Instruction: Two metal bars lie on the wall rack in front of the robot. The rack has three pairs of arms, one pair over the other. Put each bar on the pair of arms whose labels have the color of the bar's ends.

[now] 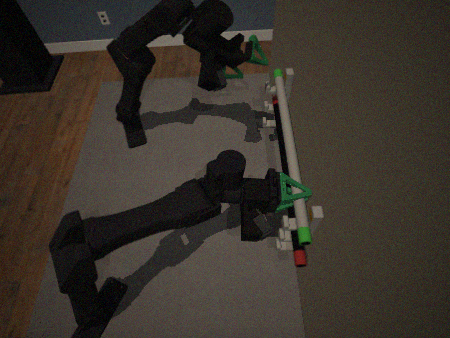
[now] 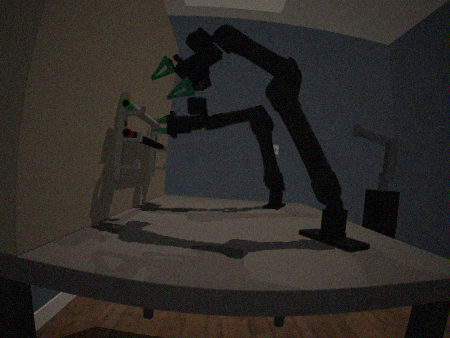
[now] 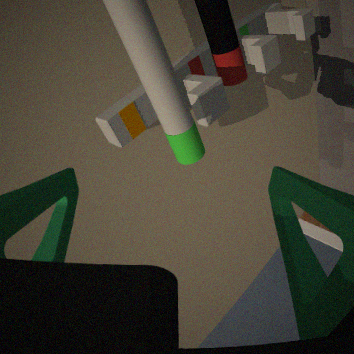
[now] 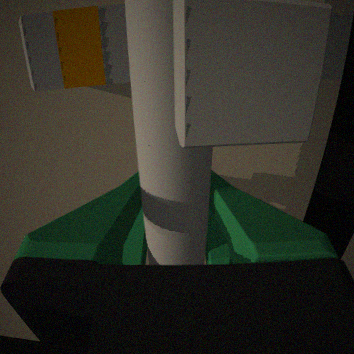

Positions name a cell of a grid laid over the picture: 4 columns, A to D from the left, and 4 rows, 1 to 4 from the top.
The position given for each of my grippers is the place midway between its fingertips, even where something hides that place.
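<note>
There's a metal bar (image 1: C2), and you'd find the bar (image 4: B3) as well. As for my grippers, my left gripper (image 2: B2) is visible, and you can also see my left gripper (image 1: C1), (image 3: B3). Then there's my right gripper (image 1: C3), which is visible too as my right gripper (image 4: B3).
</note>
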